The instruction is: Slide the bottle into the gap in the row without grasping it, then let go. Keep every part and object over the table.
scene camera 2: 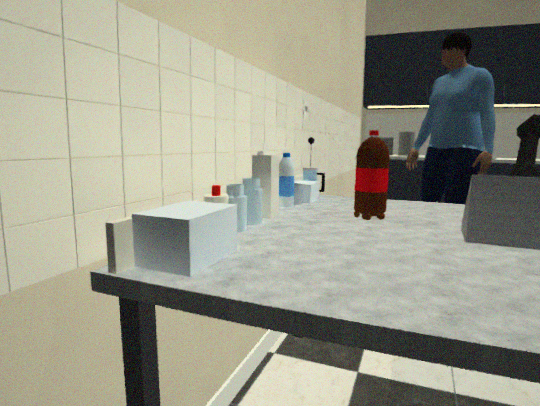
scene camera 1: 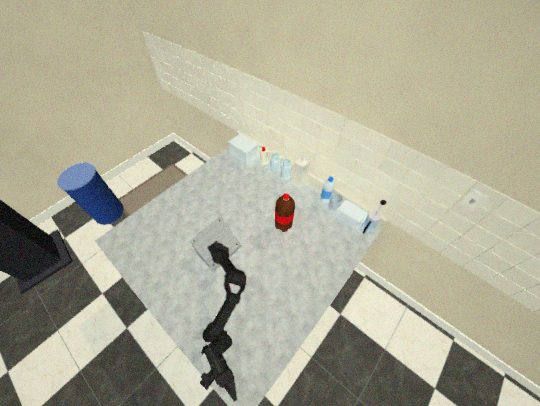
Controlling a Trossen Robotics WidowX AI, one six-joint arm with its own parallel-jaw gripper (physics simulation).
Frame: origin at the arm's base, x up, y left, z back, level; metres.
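Seen in the pictures: gripper, fingertip midpoint: (scene camera 1: 235,400); arm's base, origin of the base link: (scene camera 2: 518,206) (scene camera 1: 215,248).
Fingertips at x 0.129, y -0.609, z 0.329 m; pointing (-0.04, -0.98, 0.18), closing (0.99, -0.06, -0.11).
Pixels of each thing's top centre, then the offset from my fingertips to it.
- brown bottle, middle of its top: (scene camera 2: 374,130) (scene camera 1: 286,195) dy +0.495, dx +0.078, dz -0.757 m
- beige carton, middle of its top: (scene camera 2: 266,142) (scene camera 1: 302,157) dy +0.665, dx +0.034, dz -1.083 m
- clear blue-capped bottle, middle of its top: (scene camera 2: 286,152) (scene camera 1: 330,178) dy +0.445, dx -0.006, dz -1.107 m
- pale box, middle of its top: (scene camera 2: 188,208) (scene camera 1: 243,142) dy +1.173, dx -0.112, dz -0.999 m
- red-capped bottle, middle of its top: (scene camera 2: 215,185) (scene camera 1: 263,147) dy +0.999, dx -0.082, dz -1.052 m
- white box, middle of its top: (scene camera 2: 304,182) (scene camera 1: 352,210) dy +0.241, dx -0.142, dz -1.111 m
A brown bottle (scene camera 1: 284,213) (scene camera 2: 371,178) with a red label and red cap stands upright on the grey table, apart from the row by the tiled wall. In the row, an open gap shows in scene camera 1 between a beige carton (scene camera 1: 301,171) (scene camera 2: 265,185) and a clear blue-capped bottle (scene camera 1: 327,189) (scene camera 2: 286,181). My gripper (scene camera 1: 219,391) is open, with its fingers apart, at the lower end of scene camera 1, far from the brown bottle and not touching it. It does not show in scene camera 2.
The arm rises from a grey block (scene camera 1: 203,244) (scene camera 2: 500,215). The row also holds a pale box (scene camera 1: 244,148) (scene camera 2: 165,240), a red-capped bottle (scene camera 1: 264,156), two light blue bottles, a white box (scene camera 1: 353,214) and a black-handled mug. A person (scene camera 2: 460,110) stands beyond the table.
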